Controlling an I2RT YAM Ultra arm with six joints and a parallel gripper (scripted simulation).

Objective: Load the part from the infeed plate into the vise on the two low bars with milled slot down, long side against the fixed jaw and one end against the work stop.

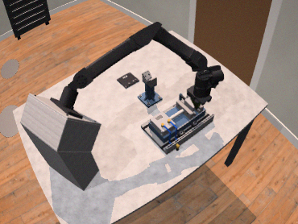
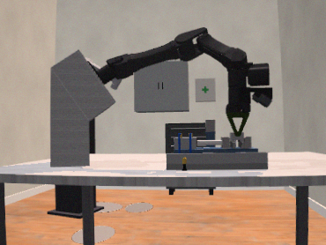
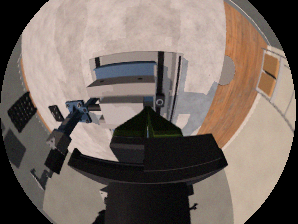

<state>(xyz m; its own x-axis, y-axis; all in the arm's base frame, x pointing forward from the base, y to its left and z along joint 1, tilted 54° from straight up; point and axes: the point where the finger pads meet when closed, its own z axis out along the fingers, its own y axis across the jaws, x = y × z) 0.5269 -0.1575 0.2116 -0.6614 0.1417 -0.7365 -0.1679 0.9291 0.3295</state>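
Right now the grey part is 3 cm to the left of my hand, 2 cm below it and 1 cm behind it. From my hand the other things lie so: fixed jaw: 5 cm to the left, 3 cm below, 2 cm ahead; then moving jaw: 5 cm behind, 3 cm to the left, 3 cm below; then air cylinder rod: 10 cm behind, 3 cm below, 2 cm to the left.
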